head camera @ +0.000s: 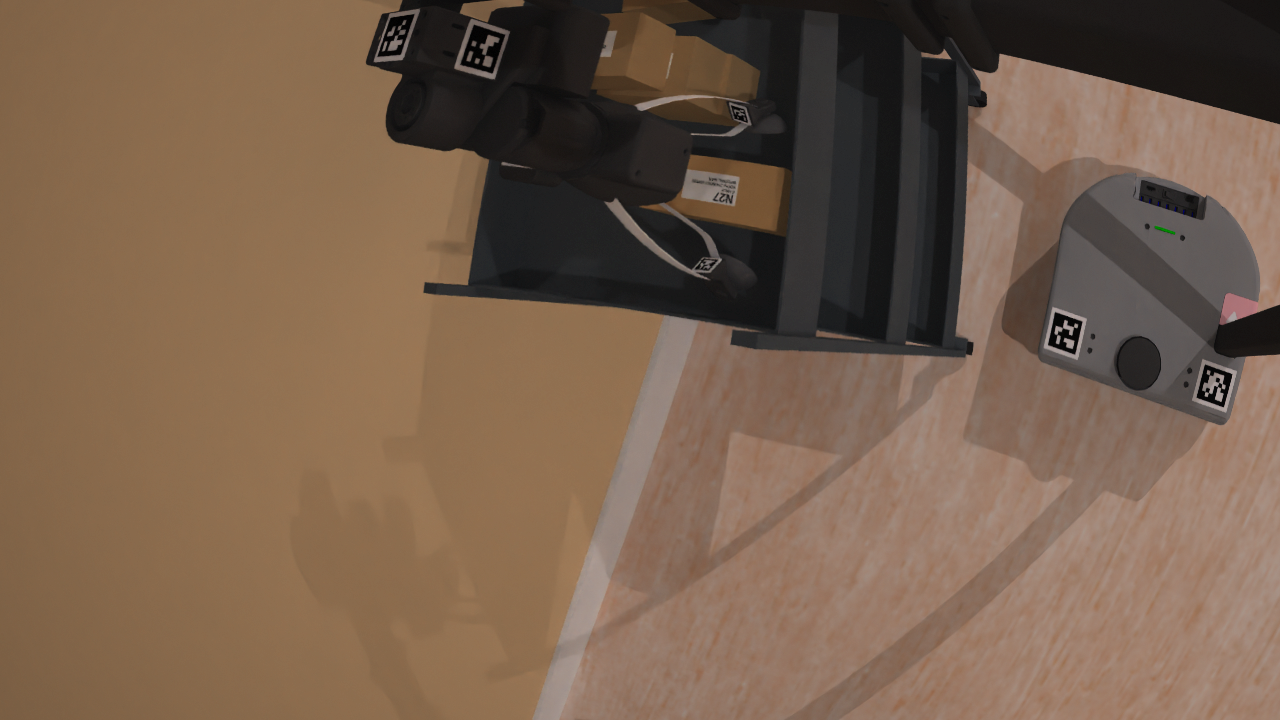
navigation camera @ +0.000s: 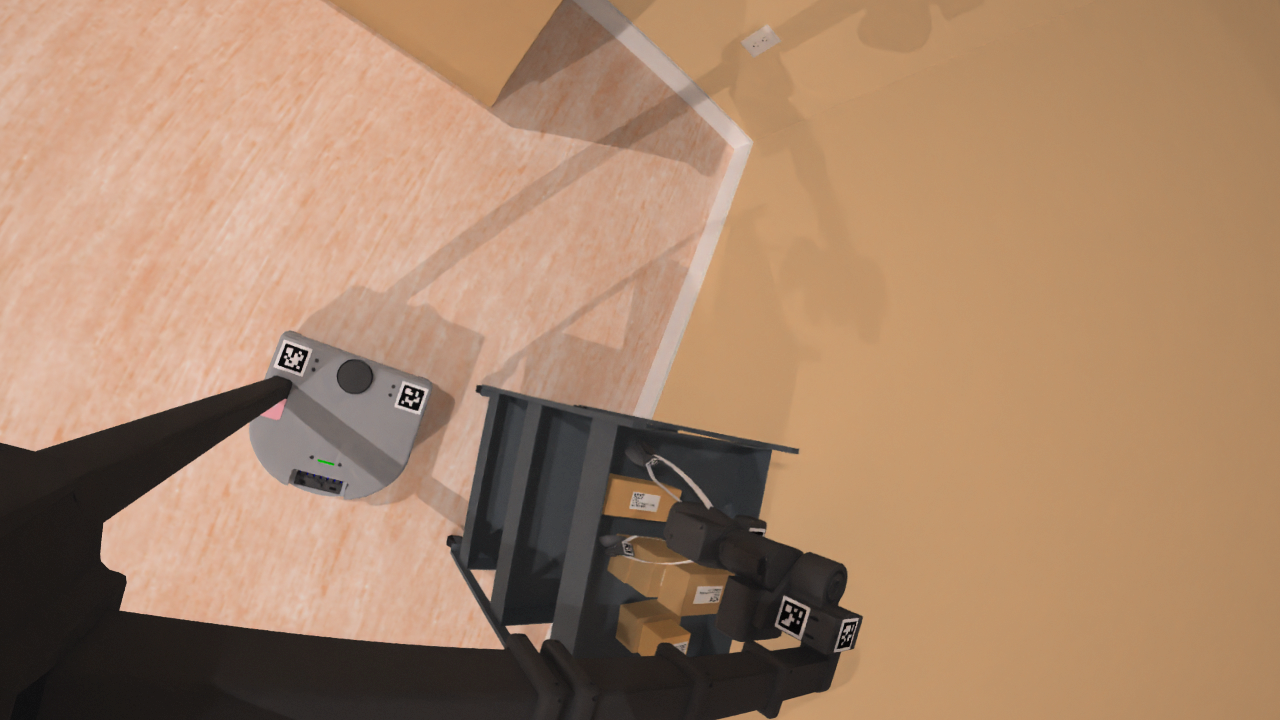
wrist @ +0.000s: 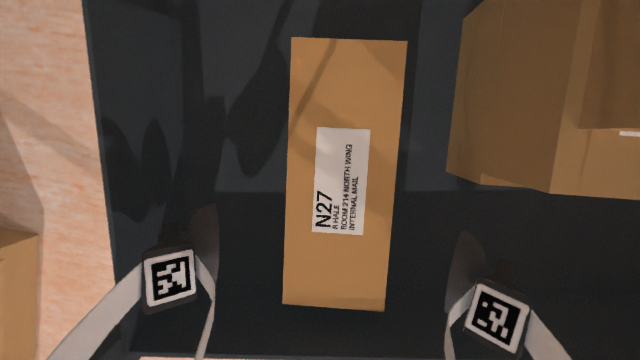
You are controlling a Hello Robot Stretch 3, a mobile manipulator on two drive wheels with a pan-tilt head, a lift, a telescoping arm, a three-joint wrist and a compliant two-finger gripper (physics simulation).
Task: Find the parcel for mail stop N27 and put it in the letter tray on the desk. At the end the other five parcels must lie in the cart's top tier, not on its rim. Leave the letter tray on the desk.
I see my gripper (navigation camera: 618,494) and a dark cart (head camera: 877,141).
My gripper also shows in the wrist view (wrist: 332,244). The dark cart shows as well in the navigation camera view (navigation camera: 535,516) and in the wrist view (wrist: 190,110).
